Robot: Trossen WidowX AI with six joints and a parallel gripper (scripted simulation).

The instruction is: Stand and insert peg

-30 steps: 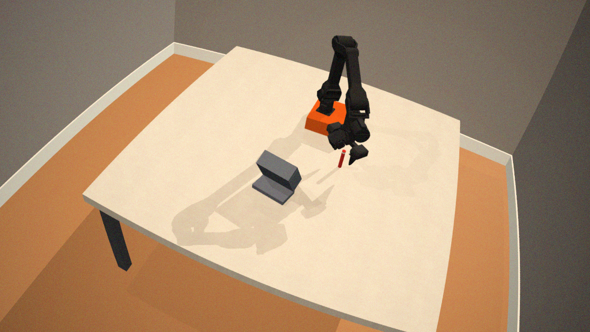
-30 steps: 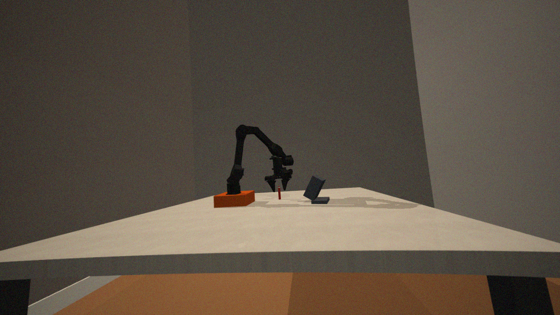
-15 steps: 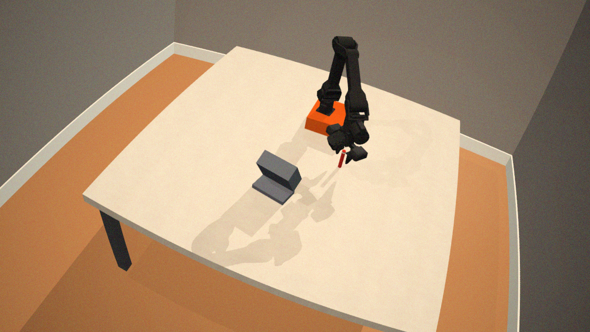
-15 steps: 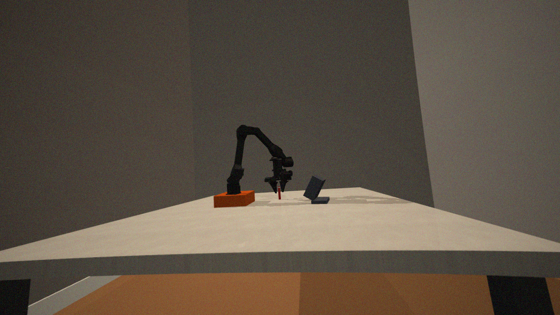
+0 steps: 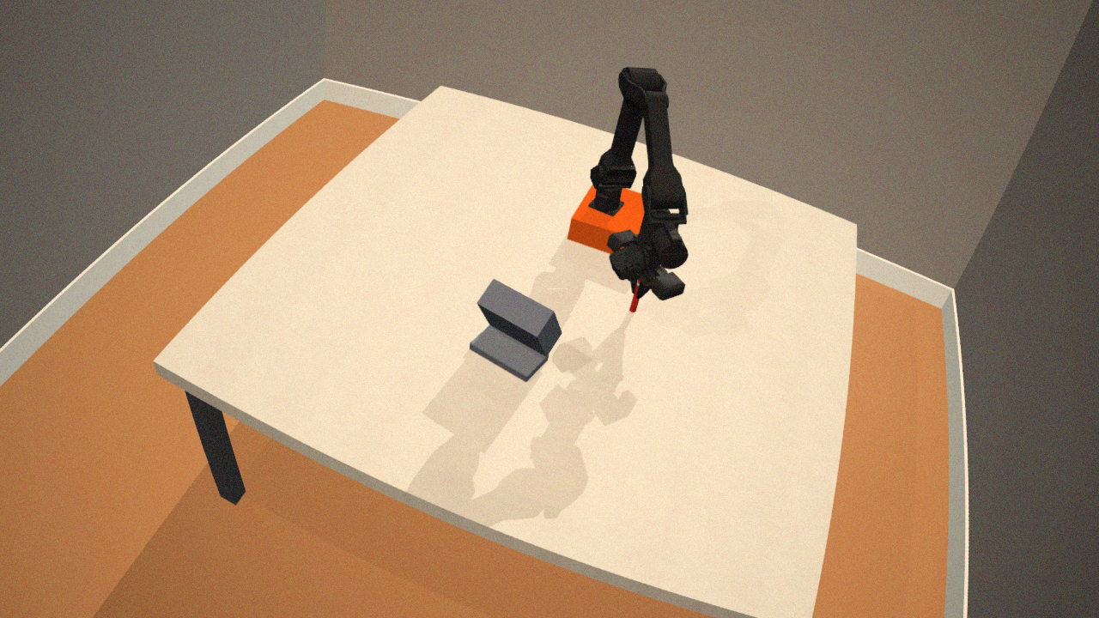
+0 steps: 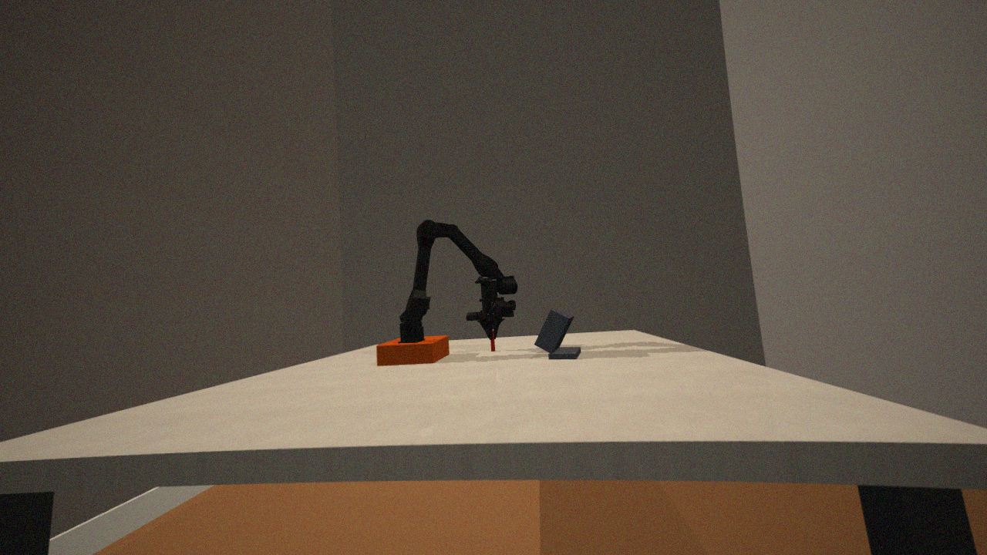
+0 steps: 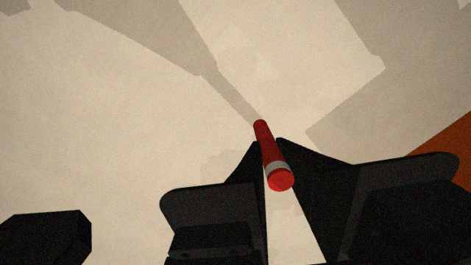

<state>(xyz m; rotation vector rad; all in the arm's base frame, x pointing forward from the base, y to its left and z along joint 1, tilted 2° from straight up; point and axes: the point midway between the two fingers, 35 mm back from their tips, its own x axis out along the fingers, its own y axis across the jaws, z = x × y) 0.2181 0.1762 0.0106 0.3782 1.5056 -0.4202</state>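
My gripper tip is 240 mm short of the grey sloped panel, 140 mm to the left of it and 40 mm below it. From my gripper tip the other things lie so: red peg: 20 mm above; then flat foot: 260 mm ahead, 140 mm to the right, 30 mm below.
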